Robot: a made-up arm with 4 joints.
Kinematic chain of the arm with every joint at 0, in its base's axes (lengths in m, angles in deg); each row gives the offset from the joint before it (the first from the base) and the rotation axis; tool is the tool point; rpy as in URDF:
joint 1: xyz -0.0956 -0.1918 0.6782 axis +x
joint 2: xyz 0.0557 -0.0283 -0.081 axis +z
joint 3: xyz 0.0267 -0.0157 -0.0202 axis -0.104 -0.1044 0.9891
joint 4: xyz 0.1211 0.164 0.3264 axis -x
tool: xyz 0.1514 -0.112 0.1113 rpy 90 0 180
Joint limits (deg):
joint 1: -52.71..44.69
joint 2: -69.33..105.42
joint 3: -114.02..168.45
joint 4: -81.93..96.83
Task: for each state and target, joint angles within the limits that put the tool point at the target. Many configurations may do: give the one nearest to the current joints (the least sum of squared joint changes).
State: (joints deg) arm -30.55 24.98 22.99 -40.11
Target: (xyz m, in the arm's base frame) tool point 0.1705 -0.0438 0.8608
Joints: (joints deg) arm 2.29 12.51 27.46 -65.96
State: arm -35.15 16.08 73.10 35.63
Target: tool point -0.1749 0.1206 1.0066
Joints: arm -6.85 14.32 61.11 47.52
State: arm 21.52 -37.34 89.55 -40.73
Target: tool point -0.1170 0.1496 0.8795
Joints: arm -19.28 -27.55 107.13 -0.16
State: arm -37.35 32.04 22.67 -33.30
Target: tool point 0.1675 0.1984 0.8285
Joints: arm -40.82 28.25 3.66 19.68
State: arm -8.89 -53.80 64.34 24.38
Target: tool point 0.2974 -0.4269 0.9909
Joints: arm 20.10 -69.33 18.82 62.89
